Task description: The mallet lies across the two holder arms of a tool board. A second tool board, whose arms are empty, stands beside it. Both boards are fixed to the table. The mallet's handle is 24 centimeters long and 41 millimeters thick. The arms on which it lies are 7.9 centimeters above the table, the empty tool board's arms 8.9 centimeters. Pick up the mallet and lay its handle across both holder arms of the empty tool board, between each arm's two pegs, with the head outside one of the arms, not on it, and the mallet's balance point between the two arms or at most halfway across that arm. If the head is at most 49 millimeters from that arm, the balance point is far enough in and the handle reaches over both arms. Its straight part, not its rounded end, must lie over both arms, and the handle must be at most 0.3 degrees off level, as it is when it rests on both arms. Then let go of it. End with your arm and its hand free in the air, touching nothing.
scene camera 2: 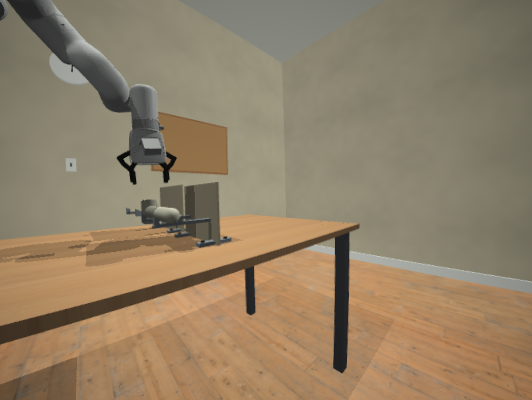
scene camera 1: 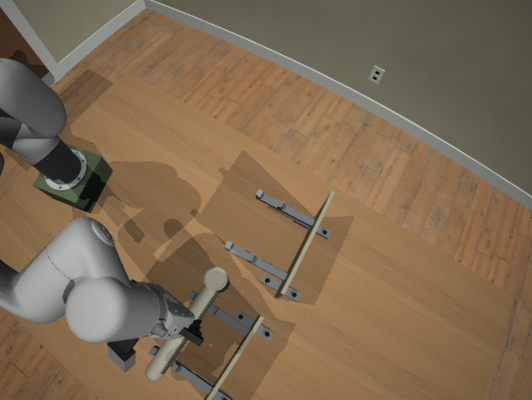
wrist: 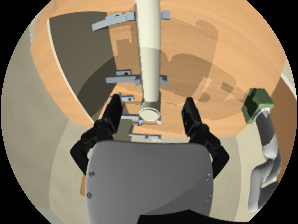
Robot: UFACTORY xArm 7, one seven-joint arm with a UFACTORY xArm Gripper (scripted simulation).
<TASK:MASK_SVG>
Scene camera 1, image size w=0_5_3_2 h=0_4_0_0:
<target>my gripper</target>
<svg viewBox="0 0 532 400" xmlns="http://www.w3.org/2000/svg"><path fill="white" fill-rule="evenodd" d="M140 338L107 343L108 357L124 373L136 364L136 351L133 347ZM131 280L151 285L165 299L167 313L164 326L168 333L164 338L157 335L151 335L151 337L171 340L183 336L198 346L202 344L204 339L202 332L199 331L201 329L199 325L202 321L194 320L194 314L158 284Z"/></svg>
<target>mallet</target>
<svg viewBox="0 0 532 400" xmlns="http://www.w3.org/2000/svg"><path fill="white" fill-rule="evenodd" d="M188 339L182 336L179 339L165 340L145 370L147 379L152 382L159 381ZM222 268L212 267L206 271L204 275L205 284L188 307L194 314L195 320L202 320L219 293L228 289L230 280Z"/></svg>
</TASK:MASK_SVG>
